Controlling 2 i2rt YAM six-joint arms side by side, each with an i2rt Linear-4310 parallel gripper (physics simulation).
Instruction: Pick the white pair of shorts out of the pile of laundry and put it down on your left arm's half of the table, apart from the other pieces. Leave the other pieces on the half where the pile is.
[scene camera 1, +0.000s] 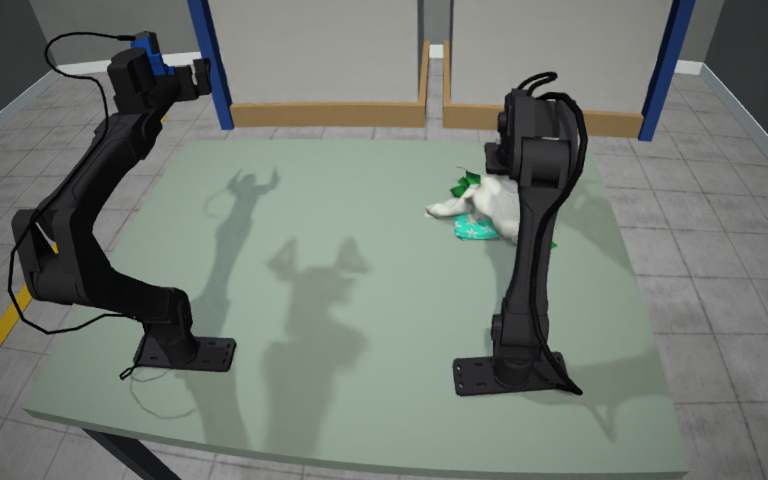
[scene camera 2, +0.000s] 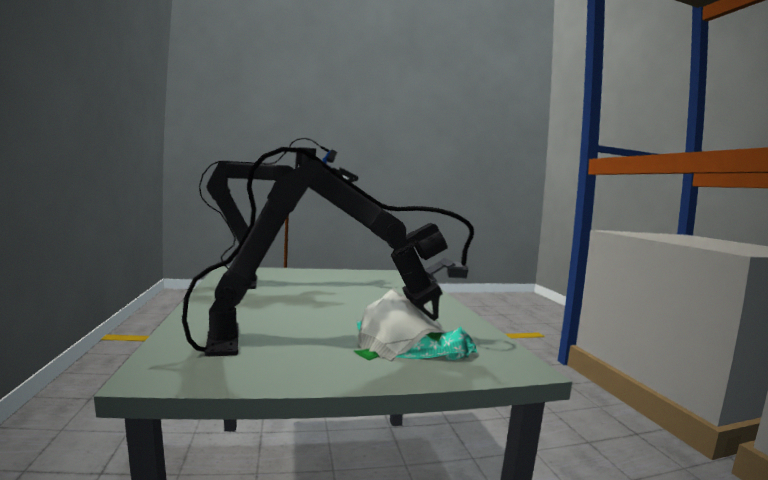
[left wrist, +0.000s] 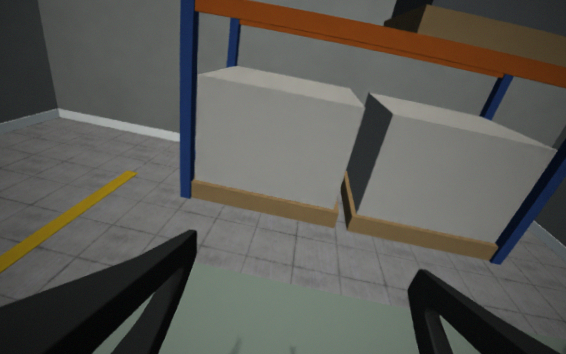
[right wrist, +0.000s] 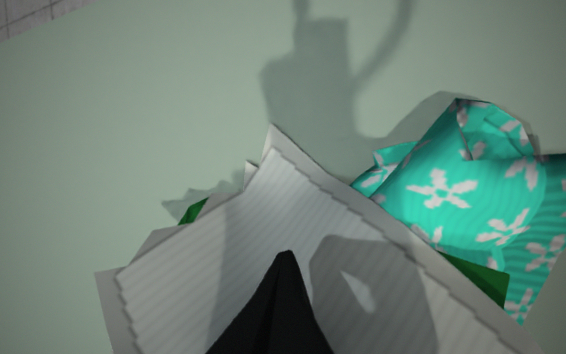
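The pile lies at the right of the table in scene camera 1. A white ribbed garment (scene camera 1: 492, 200) (scene camera 2: 393, 322) (right wrist: 280, 210), seemingly the white shorts, covers its top. A teal piece with white flowers (scene camera 1: 474, 229) (scene camera 2: 453, 346) (right wrist: 445, 192) and green pieces (scene camera 1: 465, 183) (scene camera 2: 367, 354) (right wrist: 484, 276) show from under it. My right gripper (scene camera 2: 435, 316) (right wrist: 288, 259) is shut, its tips just over or touching the white cloth; no bunched fabric shows at them. In scene camera 1 its fingers are hidden. My left gripper (scene camera 1: 195, 79) (left wrist: 306, 261) is open and empty, high above the table's far left.
The pale green table (scene camera 1: 362, 441) (scene camera 2: 334, 404) carries both arm bases, the left base (scene camera 1: 218, 362) and the right base (scene camera 1: 467, 384). Behind the table a shelf rack (scene camera 1: 209, 62) (scene camera 2: 587, 198) (left wrist: 187, 115) holds large grey boxes (scene camera 1: 317, 50) (scene camera 2: 662, 322) (left wrist: 275, 135).
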